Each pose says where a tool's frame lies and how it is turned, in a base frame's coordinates. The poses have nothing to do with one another.
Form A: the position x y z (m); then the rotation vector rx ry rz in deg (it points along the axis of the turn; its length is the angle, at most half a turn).
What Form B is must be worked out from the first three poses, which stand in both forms.
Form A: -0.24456 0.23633 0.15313 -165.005 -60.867 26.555
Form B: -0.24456 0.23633 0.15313 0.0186 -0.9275 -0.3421 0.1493
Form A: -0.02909 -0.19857 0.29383 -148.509 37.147 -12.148
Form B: -0.02909 -0.19857 0.29383 0.2286 -0.9415 0.2355 -0.0770
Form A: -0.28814 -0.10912 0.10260 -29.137 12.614 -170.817
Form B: -0.28814 -0.10912 0.10260 0.0546 -0.1675 0.0725 -0.9817
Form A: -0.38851 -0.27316 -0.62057 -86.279 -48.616 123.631
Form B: -0.38851 -0.27316 -0.62057 0.1873 -0.5350 -0.3015 0.7667
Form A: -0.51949 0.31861 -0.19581 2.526 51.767 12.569
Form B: -0.51949 0.31861 -0.19581 0.8936 0.0213 0.4356 0.1058
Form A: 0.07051 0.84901 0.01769 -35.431 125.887 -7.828
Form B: 0.07051 0.84901 0.01769 0.4146 -0.2461 0.8744 -0.0544
